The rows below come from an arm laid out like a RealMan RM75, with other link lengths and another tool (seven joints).
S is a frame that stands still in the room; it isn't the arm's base.
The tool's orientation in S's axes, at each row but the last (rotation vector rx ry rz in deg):
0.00, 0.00, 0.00
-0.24, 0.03, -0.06
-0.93, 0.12, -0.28
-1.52, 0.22, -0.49
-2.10, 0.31, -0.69
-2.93, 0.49, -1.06
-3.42, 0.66, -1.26
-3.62, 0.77, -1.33
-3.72, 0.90, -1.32
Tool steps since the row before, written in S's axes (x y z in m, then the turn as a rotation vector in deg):
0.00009, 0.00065, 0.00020, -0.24, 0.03, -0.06
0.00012, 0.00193, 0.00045, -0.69, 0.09, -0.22
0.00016, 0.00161, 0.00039, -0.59, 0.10, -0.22
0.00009, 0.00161, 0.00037, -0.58, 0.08, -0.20
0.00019, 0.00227, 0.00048, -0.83, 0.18, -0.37
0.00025, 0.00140, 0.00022, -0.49, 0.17, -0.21
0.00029, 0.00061, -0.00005, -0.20, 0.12, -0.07
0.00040, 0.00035, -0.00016, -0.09, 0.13, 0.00
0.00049, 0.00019, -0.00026, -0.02, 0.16, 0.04
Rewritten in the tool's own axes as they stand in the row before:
0.00009, 0.00065, 0.00020, -0.24, 0.03, -0.06
0.00012, 0.00193, 0.00046, -0.69, 0.09, -0.22
0.00015, 0.00160, 0.00042, -0.59, 0.10, -0.22
0.00007, 0.00160, 0.00041, -0.58, 0.08, -0.20
0.00016, 0.00225, 0.00056, -0.83, 0.18, -0.37
0.00022, 0.00139, 0.00029, -0.49, 0.17, -0.21
0.00028, 0.00062, -0.00001, -0.20, 0.12, -0.07
0.00039, 0.00037, -0.00013, -0.09, 0.13, 0.01
0.00049, 0.00022, -0.00024, -0.02, 0.16, 0.05

